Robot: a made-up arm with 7 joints. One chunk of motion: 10 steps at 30 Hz.
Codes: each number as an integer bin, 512 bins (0 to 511) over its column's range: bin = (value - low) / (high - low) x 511, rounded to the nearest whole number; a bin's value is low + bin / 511 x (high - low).
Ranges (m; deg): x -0.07..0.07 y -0.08..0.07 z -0.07..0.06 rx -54..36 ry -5..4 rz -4..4
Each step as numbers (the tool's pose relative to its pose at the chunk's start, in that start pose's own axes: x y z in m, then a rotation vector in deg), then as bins.
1 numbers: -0.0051 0.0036 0.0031 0.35 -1.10 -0.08
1 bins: 237 285 287 309 221 250
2 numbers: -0.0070 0.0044 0.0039 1.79 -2.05 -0.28
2 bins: 230 288 290 317 167 238
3 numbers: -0.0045 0.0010 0.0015 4.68 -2.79 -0.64
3 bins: 239 276 281 333 125 215
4 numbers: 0.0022 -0.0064 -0.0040 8.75 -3.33 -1.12
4 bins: 264 251 259 356 95 184
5 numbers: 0.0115 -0.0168 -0.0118 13.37 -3.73 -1.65
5 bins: 297 215 229 383 72 150
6 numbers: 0.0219 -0.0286 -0.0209 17.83 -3.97 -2.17
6 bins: 335 175 193 408 58 117
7 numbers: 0.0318 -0.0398 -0.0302 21.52 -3.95 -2.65
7 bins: 372 137 156 429 60 86
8 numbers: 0.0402 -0.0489 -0.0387 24.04 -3.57 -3.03
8 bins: 402 106 123 443 81 62
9 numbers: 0.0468 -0.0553 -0.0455 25.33 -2.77 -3.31
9 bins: 426 84 96 450 127 44
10 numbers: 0.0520 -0.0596 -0.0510 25.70 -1.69 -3.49
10 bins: 445 69 75 453 188 33
